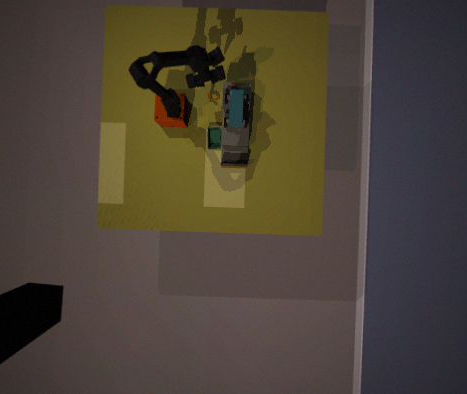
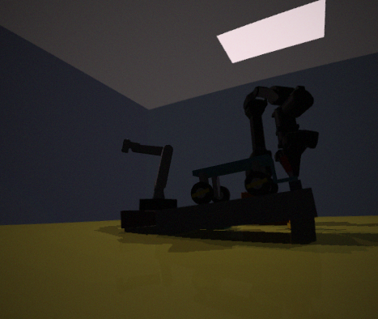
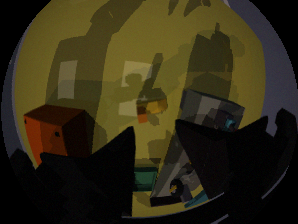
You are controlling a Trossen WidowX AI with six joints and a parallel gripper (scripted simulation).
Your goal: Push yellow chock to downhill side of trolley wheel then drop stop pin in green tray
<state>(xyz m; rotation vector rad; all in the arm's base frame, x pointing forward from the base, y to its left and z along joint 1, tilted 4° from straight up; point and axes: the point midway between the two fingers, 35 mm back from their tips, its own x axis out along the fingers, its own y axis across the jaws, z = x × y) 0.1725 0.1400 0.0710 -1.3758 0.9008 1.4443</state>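
The yellow chock is 11 cm below my gripper tip, 2 cm ahead of it and 1 cm to the right of it. From my gripper tip the other things lie so: red-headed stop pin (13 cm ahead); then trolley (16 cm ahead, 11 cm to the right, 2 cm below).
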